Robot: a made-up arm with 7 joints.
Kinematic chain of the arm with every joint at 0, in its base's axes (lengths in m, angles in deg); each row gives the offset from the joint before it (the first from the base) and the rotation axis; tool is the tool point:
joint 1: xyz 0 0 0.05 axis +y
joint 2: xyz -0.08 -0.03 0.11 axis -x
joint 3: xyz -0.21 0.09 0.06 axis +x
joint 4: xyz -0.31 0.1 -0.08 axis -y
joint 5: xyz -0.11 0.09 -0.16 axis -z
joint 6: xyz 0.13 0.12 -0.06 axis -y
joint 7: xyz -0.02 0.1 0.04 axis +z
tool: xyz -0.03 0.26 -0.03
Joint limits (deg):
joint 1: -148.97..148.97
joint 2: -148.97..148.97
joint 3: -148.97..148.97
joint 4: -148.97..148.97
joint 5: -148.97..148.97
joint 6: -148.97..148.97
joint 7: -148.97..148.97
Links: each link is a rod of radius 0.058 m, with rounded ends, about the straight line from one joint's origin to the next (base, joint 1, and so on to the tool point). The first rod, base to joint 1, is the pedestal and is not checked.
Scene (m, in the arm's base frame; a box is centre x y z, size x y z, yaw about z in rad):
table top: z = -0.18
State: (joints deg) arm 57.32 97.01 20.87 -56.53 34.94 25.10 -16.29
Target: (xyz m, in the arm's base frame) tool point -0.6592 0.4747 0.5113
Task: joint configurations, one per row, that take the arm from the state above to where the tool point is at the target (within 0.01 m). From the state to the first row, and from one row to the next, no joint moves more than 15 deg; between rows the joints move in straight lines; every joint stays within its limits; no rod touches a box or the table.
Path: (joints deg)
1: 62.40 86.85 29.54 -55.53 31.17 25.38 -15.81
2: 67.48 76.70 38.20 -54.53 27.40 25.66 -15.34
3: 72.56 66.54 46.87 -53.53 23.62 25.93 -14.86

